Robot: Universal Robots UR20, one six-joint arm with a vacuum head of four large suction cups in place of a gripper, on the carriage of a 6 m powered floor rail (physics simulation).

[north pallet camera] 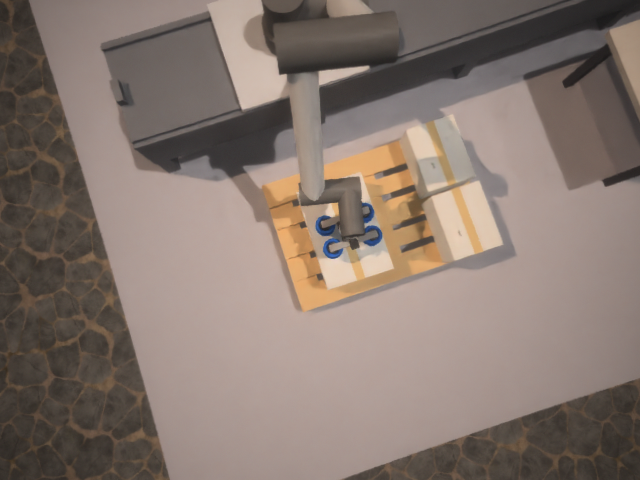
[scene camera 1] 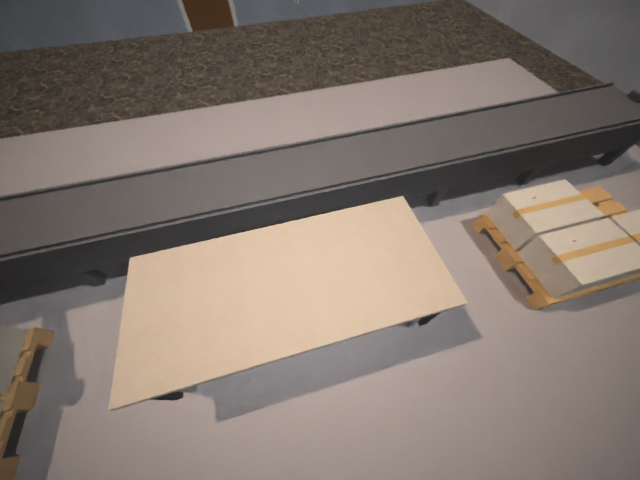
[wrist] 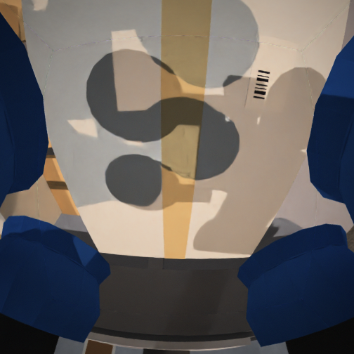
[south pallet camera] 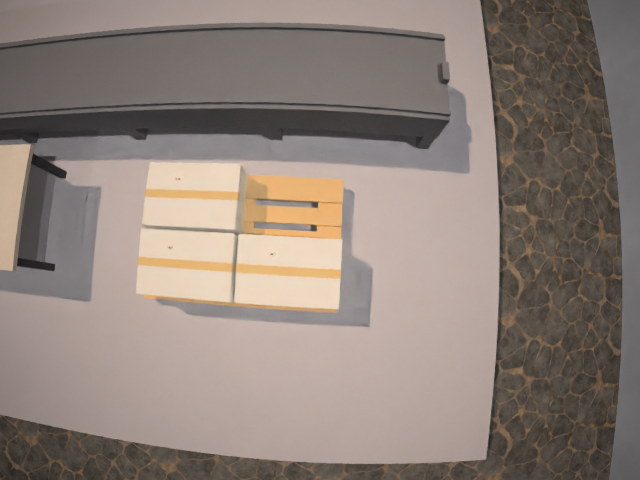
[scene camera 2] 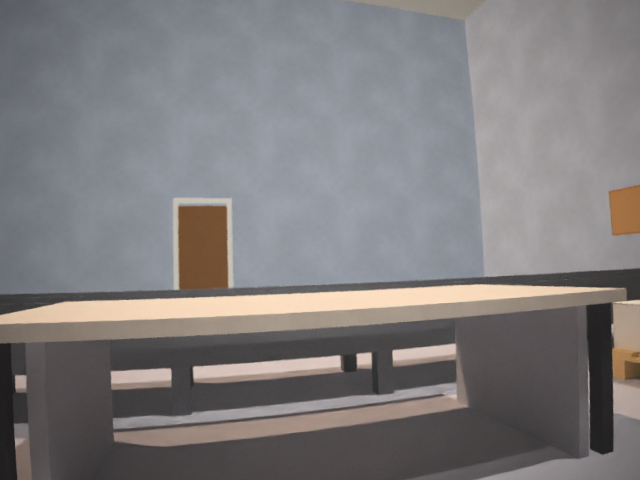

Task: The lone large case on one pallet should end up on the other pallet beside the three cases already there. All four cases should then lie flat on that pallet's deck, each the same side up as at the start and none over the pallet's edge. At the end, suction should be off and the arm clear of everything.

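Observation:
In the north pallet camera, the lone large white case with a tan stripe (north pallet camera: 336,268) (wrist: 140,225) lies flat on the north pallet (north pallet camera: 305,298). My suction head with four blue cups (north pallet camera: 348,230) (wrist: 177,200) is over the case. In the wrist view the cups' shadows fall on its top apart from the cups; the head holds nothing. On the south pallet (south pallet camera: 325,191) (scene camera 1: 506,258) three cases lie flat: one at the back left (south pallet camera: 191,211), one at the front left (south pallet camera: 183,281) and one at the front right (south pallet camera: 286,291). Bare slats show at the back right.
Two smaller cases (north pallet camera: 439,155) (north pallet camera: 465,222) stand at the right end of the north pallet. The floor rail (north pallet camera: 170,82) (south pallet camera: 222,72) (scene camera 1: 310,170) runs behind both pallets. A table (scene camera 1: 289,299) (scene camera 2: 310,310) stands between the pallets. The arm reaches down from the rail carriage.

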